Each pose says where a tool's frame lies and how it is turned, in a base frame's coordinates. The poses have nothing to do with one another.
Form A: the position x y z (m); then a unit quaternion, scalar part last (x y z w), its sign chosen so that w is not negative.
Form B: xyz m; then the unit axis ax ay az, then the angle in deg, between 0 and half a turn. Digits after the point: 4 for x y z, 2 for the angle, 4 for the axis.
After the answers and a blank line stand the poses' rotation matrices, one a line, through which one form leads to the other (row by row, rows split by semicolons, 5 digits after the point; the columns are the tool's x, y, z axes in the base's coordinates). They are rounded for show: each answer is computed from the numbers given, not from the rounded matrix.
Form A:
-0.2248, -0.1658, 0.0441, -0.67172, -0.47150, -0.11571, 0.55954
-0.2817, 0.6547, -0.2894, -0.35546, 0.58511, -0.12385, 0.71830
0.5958, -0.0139, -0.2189, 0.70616, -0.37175, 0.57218, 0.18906
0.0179, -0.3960, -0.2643, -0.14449, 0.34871, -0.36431, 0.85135
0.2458, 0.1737, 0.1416, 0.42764, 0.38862, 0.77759, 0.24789
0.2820, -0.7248, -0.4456, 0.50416, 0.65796, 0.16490, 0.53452
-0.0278, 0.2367, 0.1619, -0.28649, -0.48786, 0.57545, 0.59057
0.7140, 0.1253, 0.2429, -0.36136, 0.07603, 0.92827, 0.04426
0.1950, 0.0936, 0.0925, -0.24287, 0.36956, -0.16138, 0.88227
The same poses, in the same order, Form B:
-0.2248, -0.1658, 0.0441, -0.8105, -0.5689, -0.1396, 111.95
-0.2817, 0.6547, -0.2894, -0.5109, 0.8410, -0.1780, 88.17
0.5958, -0.0139, -0.2189, 0.7191, -0.3786, 0.5827, 158.20
0.0179, -0.3960, -0.2643, -0.2754, 0.6647, -0.6945, 63.28
0.2458, 0.1737, 0.1416, 0.4414, 0.4011, 0.8026, 151.29
0.2820, -0.7248, -0.4456, 0.5965, 0.7785, 0.1951, 115.38
-0.0278, 0.2367, 0.1619, -0.3550, -0.6045, 0.7131, 107.61
0.7140, 0.1253, 0.2429, -0.3617, 0.0761, 0.9292, 174.93
0.1950, 0.0936, 0.0925, -0.5159, 0.7850, -0.3428, 56.17

0.52859 0.76293 -0.37220; 0.50395 0.07080 0.86083; 0.68310 -0.64260 -0.34705
0.28461 -0.23804 0.92862; -0.59389 0.71662 0.36572; -0.75252 -0.65559 0.06259
0.06882 -0.74139 0.66754; -0.30868 -0.65211 -0.69243; 0.94867 -0.15840 -0.27373
0.49136 0.51954 0.69903; -0.72108 0.69280 -0.00805; -0.48847 -0.50010 0.71505
-0.51135 -0.05313 0.85773; 0.71789 -0.57505 0.39236; 0.47239 0.81639 0.33220
0.07979 0.48715 0.86966; 0.83973 0.43726 -0.32197; -0.53712 0.75597 -0.37419
-0.13830 -0.40015 -0.90595; 0.95922 0.17356 -0.22309; 0.24651 -0.89986 0.35983
-0.73492 -0.13712 -0.66415; 0.02722 -0.98452 0.17314; -0.67761 0.10916 0.72728
0.67477 0.10525 0.73049; -0.46427 0.82994 0.30927; -0.57371 -0.54783 0.60888

